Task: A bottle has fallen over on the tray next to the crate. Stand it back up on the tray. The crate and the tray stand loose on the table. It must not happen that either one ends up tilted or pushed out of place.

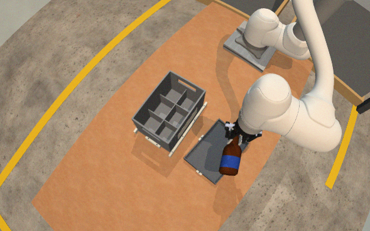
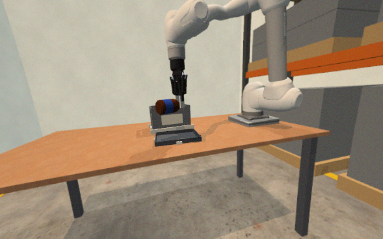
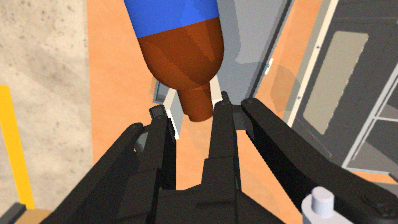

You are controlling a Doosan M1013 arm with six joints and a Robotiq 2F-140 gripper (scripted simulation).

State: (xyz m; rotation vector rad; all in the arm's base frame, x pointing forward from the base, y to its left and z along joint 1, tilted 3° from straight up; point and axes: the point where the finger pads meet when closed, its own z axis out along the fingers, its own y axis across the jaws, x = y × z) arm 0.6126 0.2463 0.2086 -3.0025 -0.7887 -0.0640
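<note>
Now: the bottle 50 mm ahead of my hand, 30 mm to the left of it and 20 mm below it. Also, from my hand: grey crate 290 mm to the right, 140 mm below, 50 mm ahead; then grey tray 210 mm below, 30 mm to the right, 30 mm ahead.
</note>
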